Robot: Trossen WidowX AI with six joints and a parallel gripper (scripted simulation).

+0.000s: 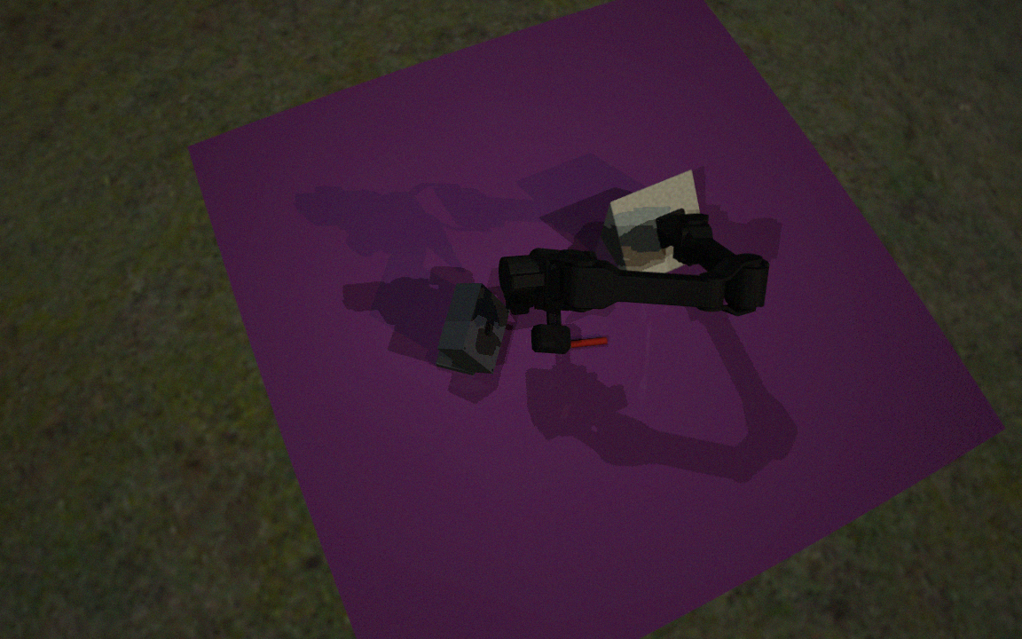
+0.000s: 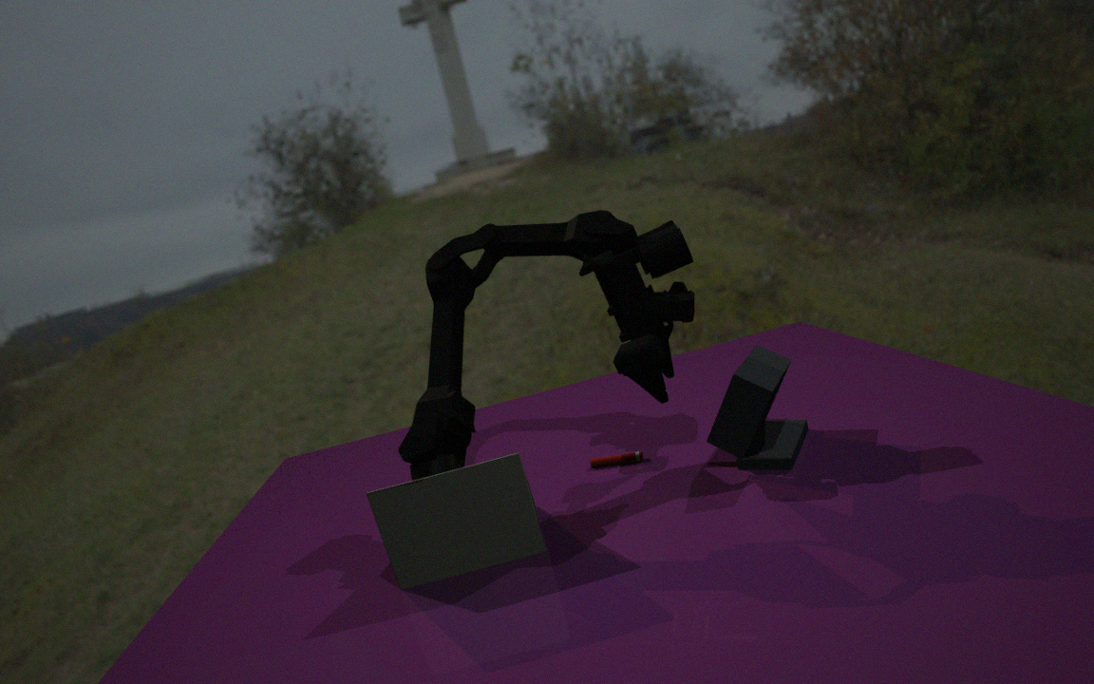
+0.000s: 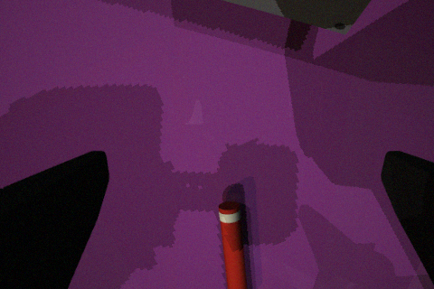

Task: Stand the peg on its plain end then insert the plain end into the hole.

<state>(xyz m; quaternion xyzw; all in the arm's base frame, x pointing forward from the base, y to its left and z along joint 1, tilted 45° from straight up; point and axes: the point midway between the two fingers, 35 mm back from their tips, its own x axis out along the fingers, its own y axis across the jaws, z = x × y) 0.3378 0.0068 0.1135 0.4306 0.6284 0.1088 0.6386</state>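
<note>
The red peg is 7 cm behind my gripper tip, 4 cm to the left of it and 10 cm below it. Also, from my gripper tip: grey sloped panel (10 cm ahead, 4 cm to the right, 3 cm below); dark foot (12 cm ahead, 6 cm to the right, 10 cm below).
</note>
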